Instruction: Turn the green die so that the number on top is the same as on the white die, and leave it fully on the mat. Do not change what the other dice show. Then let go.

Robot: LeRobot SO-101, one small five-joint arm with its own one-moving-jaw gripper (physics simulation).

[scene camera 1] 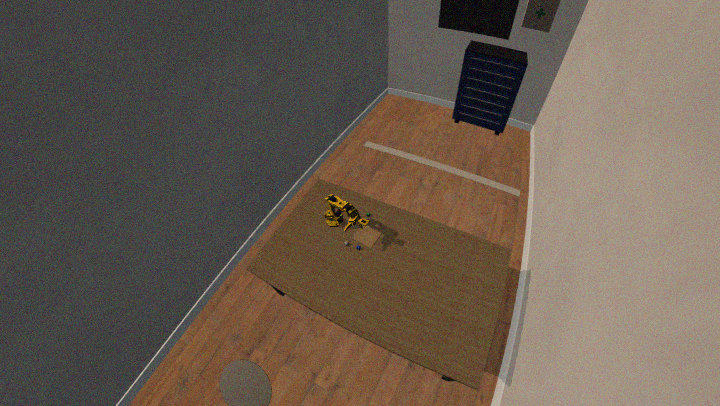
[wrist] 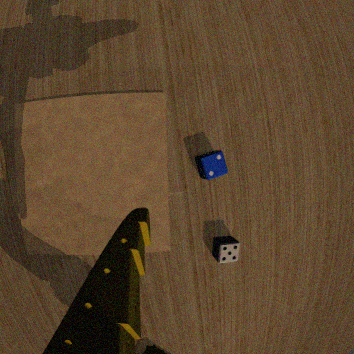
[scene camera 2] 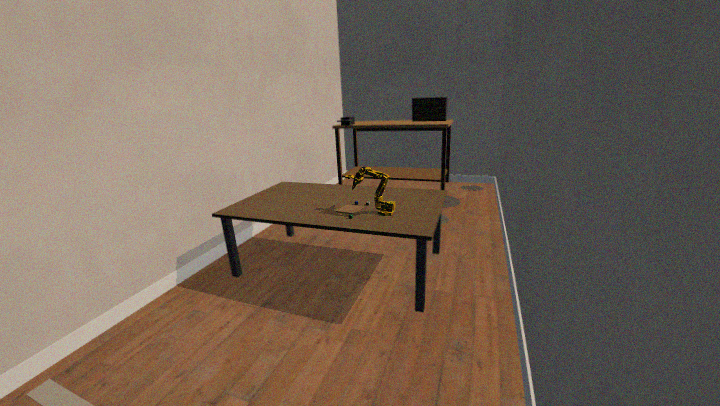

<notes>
In view: a blue die (wrist: 211, 164) and a tan mat (wrist: 82, 163).
</notes>
